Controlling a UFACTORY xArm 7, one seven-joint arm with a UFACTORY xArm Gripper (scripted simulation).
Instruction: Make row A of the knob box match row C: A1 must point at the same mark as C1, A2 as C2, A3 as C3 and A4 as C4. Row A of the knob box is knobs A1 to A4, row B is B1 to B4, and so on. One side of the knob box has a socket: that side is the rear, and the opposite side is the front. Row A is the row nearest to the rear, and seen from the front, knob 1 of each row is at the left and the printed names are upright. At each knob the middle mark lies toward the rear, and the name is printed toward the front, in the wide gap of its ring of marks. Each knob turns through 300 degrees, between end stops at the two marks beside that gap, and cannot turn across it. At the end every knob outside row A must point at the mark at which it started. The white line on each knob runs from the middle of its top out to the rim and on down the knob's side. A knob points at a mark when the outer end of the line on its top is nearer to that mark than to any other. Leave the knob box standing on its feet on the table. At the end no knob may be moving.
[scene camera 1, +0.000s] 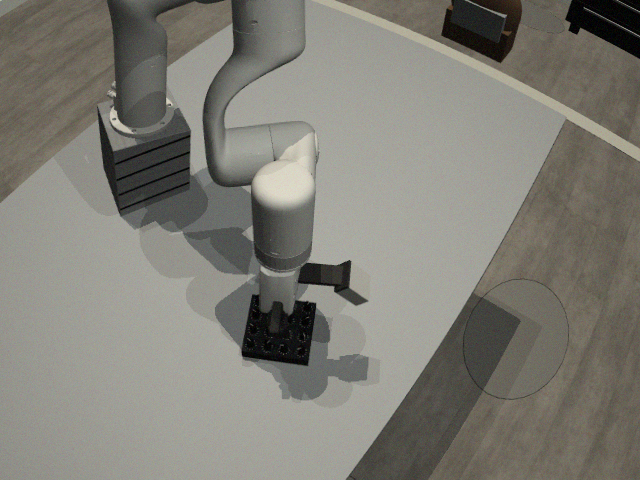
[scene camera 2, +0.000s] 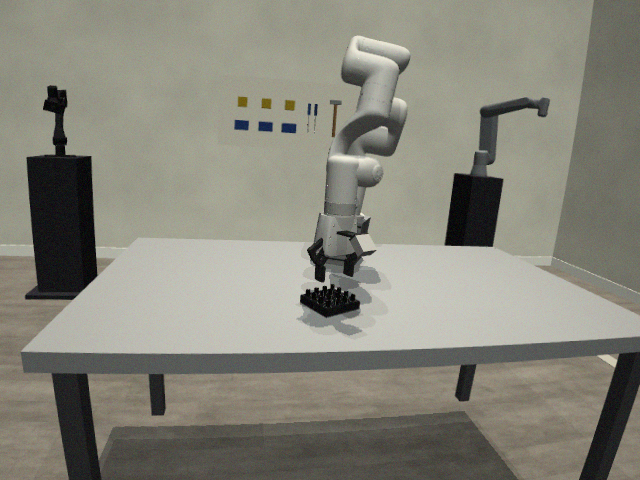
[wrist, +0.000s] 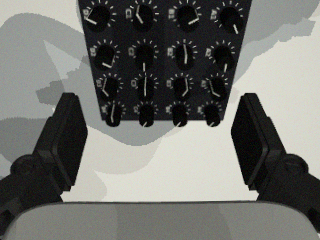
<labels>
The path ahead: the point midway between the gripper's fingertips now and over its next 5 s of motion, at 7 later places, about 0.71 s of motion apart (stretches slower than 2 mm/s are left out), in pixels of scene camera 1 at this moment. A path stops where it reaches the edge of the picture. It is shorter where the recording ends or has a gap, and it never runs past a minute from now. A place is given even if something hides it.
The gripper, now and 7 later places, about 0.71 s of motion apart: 282, 308; 272, 307; 250, 304; 251, 305; 261, 310; 272, 316; 285, 321; 298, 327
</labels>
